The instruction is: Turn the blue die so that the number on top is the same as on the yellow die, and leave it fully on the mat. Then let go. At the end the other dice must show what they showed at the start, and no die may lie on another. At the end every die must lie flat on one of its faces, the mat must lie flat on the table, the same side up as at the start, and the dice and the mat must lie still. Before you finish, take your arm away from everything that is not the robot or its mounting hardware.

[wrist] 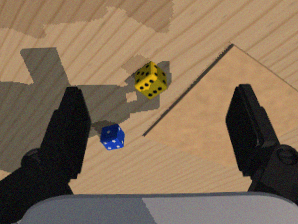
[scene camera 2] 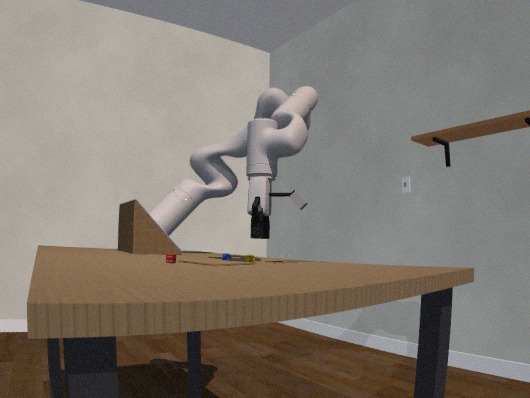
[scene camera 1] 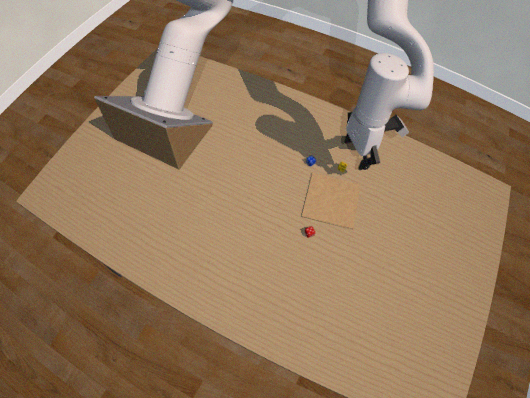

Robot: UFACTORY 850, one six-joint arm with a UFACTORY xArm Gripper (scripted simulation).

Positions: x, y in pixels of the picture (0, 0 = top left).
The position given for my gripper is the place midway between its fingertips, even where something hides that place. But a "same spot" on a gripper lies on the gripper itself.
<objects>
my gripper: wrist; scene camera 2; scene camera 1 356, 154
same spot on my gripper: (wrist: 45, 172) = (scene camera 2: 268, 221)
</objects>
